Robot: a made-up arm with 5 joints.
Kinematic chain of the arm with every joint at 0, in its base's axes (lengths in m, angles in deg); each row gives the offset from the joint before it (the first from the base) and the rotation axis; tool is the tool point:
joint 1: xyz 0 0 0.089 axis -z
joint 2: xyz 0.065 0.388 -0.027 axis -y
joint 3: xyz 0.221 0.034 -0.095 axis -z
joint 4: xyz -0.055 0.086 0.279 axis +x
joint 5: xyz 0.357 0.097 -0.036 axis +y
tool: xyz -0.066 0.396 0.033
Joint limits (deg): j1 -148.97..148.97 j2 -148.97..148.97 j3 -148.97..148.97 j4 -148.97..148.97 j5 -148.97..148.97
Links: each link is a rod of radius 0.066 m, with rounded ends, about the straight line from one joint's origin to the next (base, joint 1, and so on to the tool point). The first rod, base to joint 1, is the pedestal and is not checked.
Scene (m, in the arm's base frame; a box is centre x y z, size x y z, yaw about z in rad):
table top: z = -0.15
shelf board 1: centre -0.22 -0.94 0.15 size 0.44 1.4 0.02 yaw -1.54
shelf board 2: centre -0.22 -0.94 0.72 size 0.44 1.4 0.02 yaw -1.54
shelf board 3: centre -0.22 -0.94 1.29 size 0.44 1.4 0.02 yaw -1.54
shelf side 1: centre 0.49 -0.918 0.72 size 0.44 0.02 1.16 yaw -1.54
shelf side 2: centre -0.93 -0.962 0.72 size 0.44 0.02 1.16 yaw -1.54
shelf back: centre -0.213 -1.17 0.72 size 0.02 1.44 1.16 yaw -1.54
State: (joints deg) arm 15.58 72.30 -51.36 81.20 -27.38
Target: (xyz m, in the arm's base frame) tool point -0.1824 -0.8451 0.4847
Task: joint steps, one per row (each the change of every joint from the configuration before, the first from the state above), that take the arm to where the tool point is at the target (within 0.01 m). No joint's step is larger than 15 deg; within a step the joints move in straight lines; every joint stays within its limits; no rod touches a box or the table.
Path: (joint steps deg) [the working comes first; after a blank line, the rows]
Joints at the target: -126.56 83.91 -30.01 89.22 -28.57
Straight joint move there: clear.

1: -14.21 1.16 2.13 0.80 -0.12
2: -14.22 1.16 2.14 0.80 -0.12
3: -14.21 1.16 2.13 0.80 -0.12
4: -14.22 1.17 2.14 0.81 -0.11
5: -14.21 1.16 2.13 0.80 -0.12
6: -14.21 1.16 2.14 0.80 -0.12
7: -14.22 1.16 2.13 0.80 -0.12
8: -14.21 1.16 2.14 0.80 -0.12
9: -14.21 1.16 2.13 0.80 -0.12
10: -14.22 1.16 2.14 0.81 -0.12

